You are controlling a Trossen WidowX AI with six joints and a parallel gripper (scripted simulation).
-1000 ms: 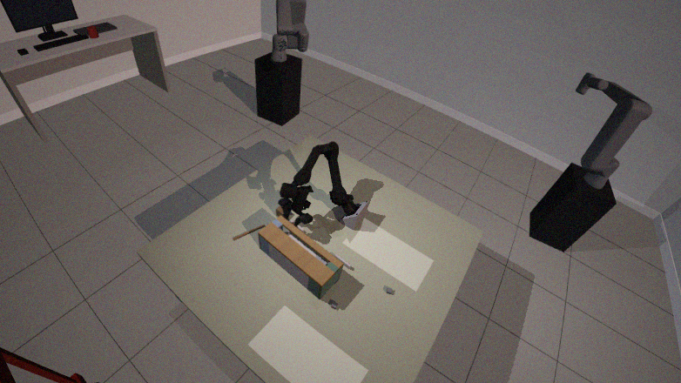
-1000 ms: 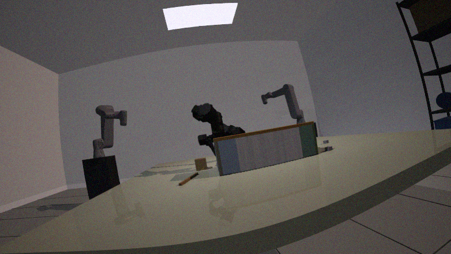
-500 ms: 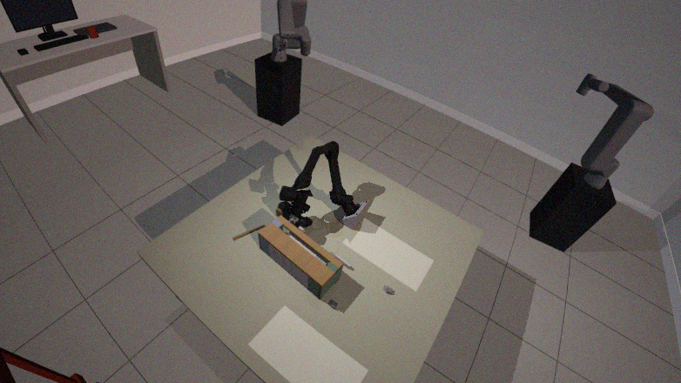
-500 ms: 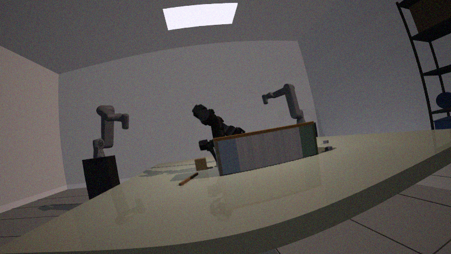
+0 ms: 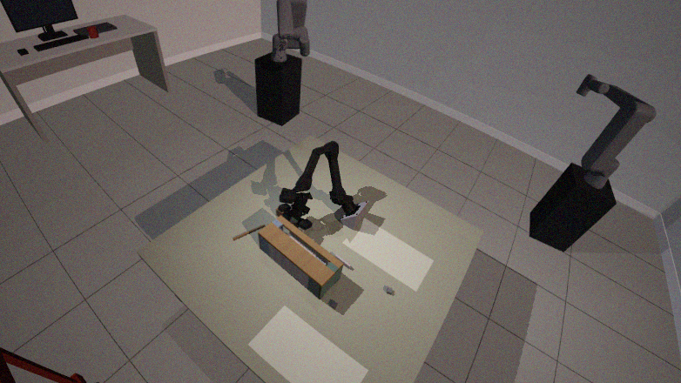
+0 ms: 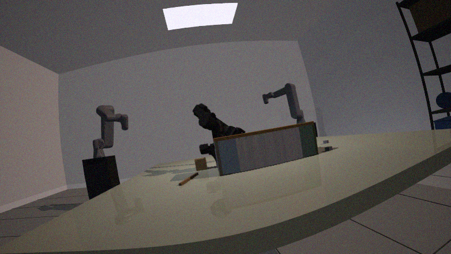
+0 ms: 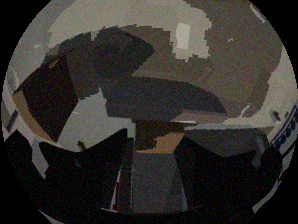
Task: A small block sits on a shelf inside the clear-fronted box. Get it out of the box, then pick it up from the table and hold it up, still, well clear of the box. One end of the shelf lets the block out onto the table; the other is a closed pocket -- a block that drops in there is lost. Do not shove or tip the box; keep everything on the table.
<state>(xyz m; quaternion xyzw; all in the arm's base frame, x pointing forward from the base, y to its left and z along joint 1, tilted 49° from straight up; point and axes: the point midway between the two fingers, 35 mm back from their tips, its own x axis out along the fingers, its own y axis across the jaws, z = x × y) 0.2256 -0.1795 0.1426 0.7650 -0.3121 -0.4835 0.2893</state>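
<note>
The long box lies 90 mm ahead of my gripper tip, 140 mm to the left of it and 50 mm above it. Round my gripper tip: brown block 20 mm behind, 10 mm to the left; then thin wooden stick 120 mm ahead, 160 mm to the right, 10 mm below.
</note>
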